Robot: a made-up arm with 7 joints.
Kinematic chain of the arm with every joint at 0, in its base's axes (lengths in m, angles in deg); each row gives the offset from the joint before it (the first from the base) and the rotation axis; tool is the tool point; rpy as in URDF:
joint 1: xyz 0 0 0.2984 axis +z
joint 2: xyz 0 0 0 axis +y
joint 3: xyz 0 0 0.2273 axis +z
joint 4: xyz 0.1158 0 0 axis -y
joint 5: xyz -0.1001 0 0.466 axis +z
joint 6: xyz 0 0 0 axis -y
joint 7: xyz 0.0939 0 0 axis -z
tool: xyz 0 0 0 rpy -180 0 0
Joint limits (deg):
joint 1: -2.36..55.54
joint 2: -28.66..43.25
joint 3: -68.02..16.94
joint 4: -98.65..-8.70
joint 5: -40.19..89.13
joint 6: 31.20..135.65
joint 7: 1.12..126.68
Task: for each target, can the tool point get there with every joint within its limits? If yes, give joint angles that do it. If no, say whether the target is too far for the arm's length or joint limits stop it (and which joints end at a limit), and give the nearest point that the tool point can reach.
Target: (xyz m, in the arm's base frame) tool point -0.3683 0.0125 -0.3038
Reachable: no: joint limits stop it (at a limit: joint 1, joint 2, joint 3, joint 4, joint 6) | nearest point 0.1453 0.5687 0.0160 | short by 0.822 m
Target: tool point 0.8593 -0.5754 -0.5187
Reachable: no: too far | nearest point 0.5950 -0.3033 0.0376 | short by 0.673 m
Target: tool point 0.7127 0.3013 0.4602
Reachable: yes | joints 22.81 29.82 -0.66 -65.48 17.46 73.00 41.78
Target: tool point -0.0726 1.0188 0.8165
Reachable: no: too far | nearest point 0.1495 0.6382 0.6945 | short by 0.457 m
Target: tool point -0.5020 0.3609 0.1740
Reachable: no: joint limits stop it (at a limit: joint 1, joint 2, joint 3, joint 4, joint 6) | nearest point 0.1163 0.6077 0.0457 | short by 0.678 m
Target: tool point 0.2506 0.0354 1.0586
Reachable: yes | joints 46.14 1.76 -49.06 -19.02 40.58 60.16 66.02
